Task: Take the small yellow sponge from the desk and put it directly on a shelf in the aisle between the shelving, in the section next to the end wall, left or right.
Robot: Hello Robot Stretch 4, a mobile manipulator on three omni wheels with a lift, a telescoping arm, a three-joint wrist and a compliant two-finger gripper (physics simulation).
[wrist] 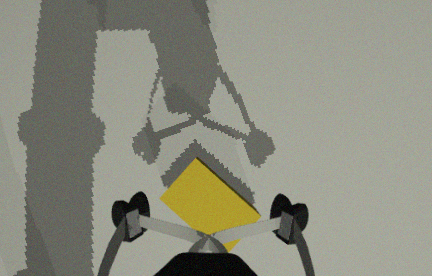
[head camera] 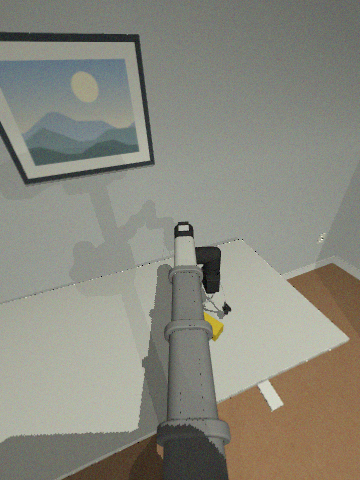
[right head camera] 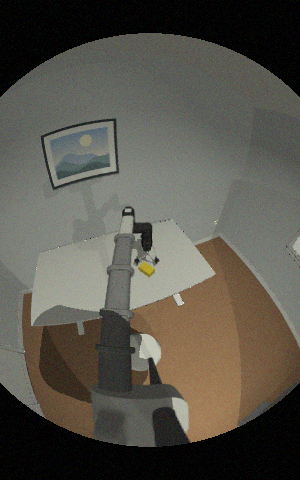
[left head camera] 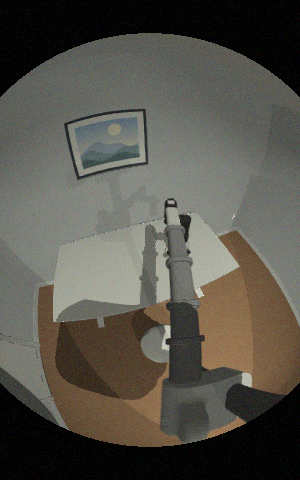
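Seen in the pictures: gripper, between the fingertips: (wrist: 210,209) (head camera: 209,313) (right head camera: 146,262); robot's base, origin of its link: (right head camera: 140,350) (left head camera: 160,342).
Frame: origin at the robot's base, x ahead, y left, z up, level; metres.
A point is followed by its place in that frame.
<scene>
The small yellow sponge (head camera: 214,327) {x 0.590, y -0.105, z 0.737 m} (right head camera: 147,269) {x 0.593, y -0.095, z 0.737 m} (wrist: 210,196) {x 0.624, y -0.087, z 0.737 m} lies on the white desk (head camera: 280,325) {x 0.615, y -0.392, z 0.692 m} (left head camera: 215,272) {x 0.506, y -0.389, z 0.692 m} (right head camera: 190,270) {x 0.593, y -0.427, z 0.692 m} (wrist: 360,150) {x 0.678, y -0.289, z 0.692 m}, turned diagonally to the fingers. In the head camera view the arm hides part of it. My gripper (right head camera: 147,260) {x 0.620, y -0.087, z 0.789 m} (wrist: 210,209) {x 0.620, y -0.087, z 0.789 m} is open above the desk, pointing down, with its two fingertips apart on either side of the sponge in the wrist view. The gripper's shadow falls on the desk apart from the fingertips. The gripper's base covers the sponge's near corner. The shelving does not show in these views.
A framed picture (head camera: 82,112) {x 1.031, y 0.362, z 1.489 m} (left head camera: 111,142) {x 1.033, y 0.357, z 1.467 m} (right head camera: 84,152) {x 1.037, y 0.346, z 1.470 m} hangs on the wall behind the desk. The extended arm (head camera: 189,370) {x 0.235, y 0.000, z 1.206 m} (left head camera: 180,280) {x 0.235, y 0.005, z 1.206 m} (right head camera: 118,290) {x 0.231, y -0.007, z 1.206 m} reaches over the desk. A round white object (left head camera: 154,344) {x -0.010, y 0.068, z 0.187 m} (right head camera: 152,345) {x 0.063, y -0.125, z 0.187 m} stands on the brown floor in front of the desk.
</scene>
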